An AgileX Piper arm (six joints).
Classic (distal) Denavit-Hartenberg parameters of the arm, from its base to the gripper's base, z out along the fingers. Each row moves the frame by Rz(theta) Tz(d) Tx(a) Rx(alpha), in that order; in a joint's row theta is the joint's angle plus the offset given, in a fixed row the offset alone. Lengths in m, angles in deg.
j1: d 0.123  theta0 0  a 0  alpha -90
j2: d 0  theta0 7.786  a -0.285  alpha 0
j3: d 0  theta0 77.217  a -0.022  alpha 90
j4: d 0.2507  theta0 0  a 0  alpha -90
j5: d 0  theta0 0  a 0  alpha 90
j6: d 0.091  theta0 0  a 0  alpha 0
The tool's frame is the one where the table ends.
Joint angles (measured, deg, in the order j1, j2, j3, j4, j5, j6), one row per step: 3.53, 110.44, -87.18, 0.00, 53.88, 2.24; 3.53, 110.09, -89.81, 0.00, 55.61, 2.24; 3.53, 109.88, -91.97, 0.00, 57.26, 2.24; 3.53, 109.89, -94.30, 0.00, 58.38, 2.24; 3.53, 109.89, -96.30, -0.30, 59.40, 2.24; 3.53, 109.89, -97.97, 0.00, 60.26, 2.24; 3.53, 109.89, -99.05, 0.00, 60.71, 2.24
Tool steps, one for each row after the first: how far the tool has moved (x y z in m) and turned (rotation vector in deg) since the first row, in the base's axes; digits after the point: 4 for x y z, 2 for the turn. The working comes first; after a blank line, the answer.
Tool pose at each row, in the base's axes (x y z in m, rotation vector in deg; the steps are taken from these numbers as rounded here): 0.4069, 0.0251, 0.2298, -1.83, 162.15, 1.28; 0.4099, 0.0253, 0.2441, -1.81, 160.90, 1.36; 0.4117, 0.0254, 0.2552, -1.80, 160.18, 1.41; 0.4147, 0.0256, 0.2660, -1.79, 158.98, 1.49; 0.4169, 0.0253, 0.2753, -1.92, 157.99, 1.15; 0.4184, 0.0258, 0.2831, -1.77, 157.19, 1.60; 0.4194, 0.0259, 0.2883, -1.76, 156.56, 1.64

0.0030, 0.0002, 0.0143, 0.08, -1.25, 0.00; 0.0048, 0.0003, 0.0254, 0.12, -1.97, -0.01; 0.0078, 0.0005, 0.0362, 0.20, -3.17, 0.00; 0.0100, 0.0002, 0.0455, -0.04, -4.16, 0.05; 0.0115, 0.0007, 0.0533, 0.31, -4.95, 0.00; 0.0125, 0.0008, 0.0585, 0.35, -5.58, 0.00
